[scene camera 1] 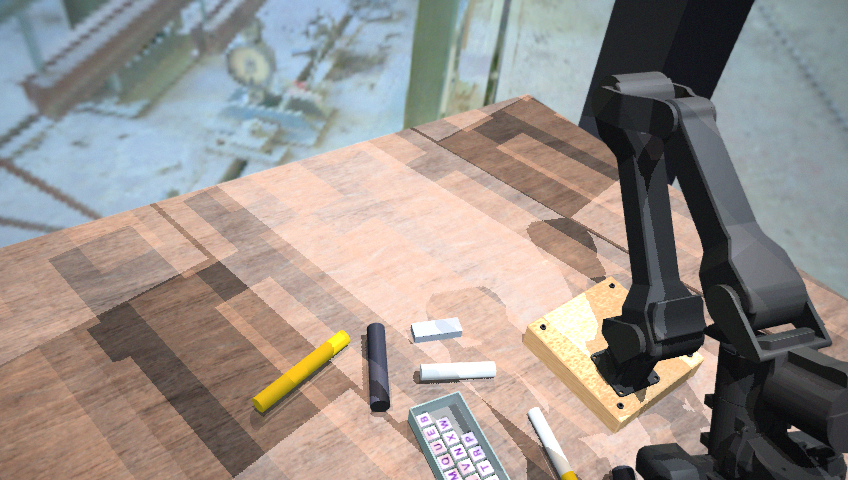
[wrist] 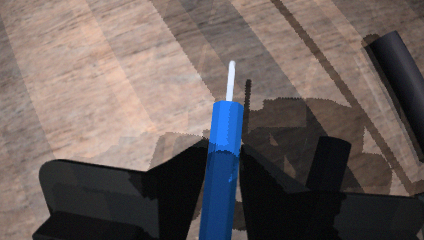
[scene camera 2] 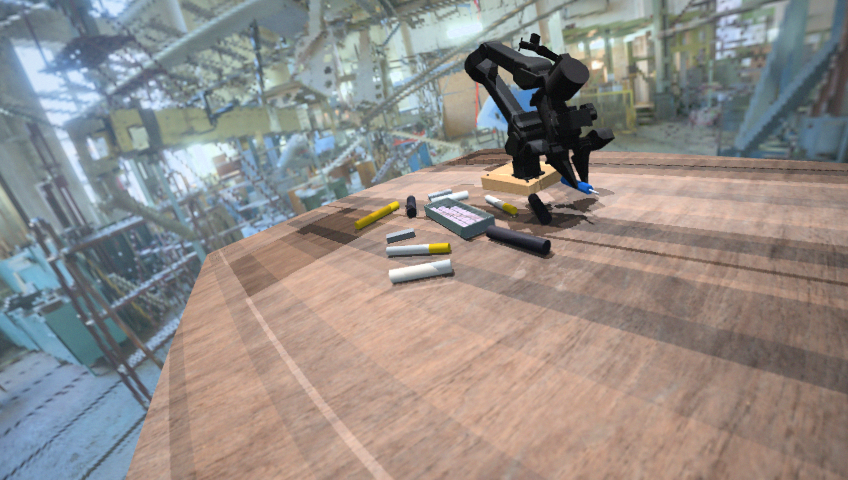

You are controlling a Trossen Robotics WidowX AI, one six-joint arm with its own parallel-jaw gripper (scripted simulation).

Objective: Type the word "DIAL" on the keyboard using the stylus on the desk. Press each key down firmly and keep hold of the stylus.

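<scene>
Black cylinder [scene camera 1: 377,357], 77 cm from the lens. Yellow marker [scene camera 1: 266,398], 75 cm from the lens.
</scene>
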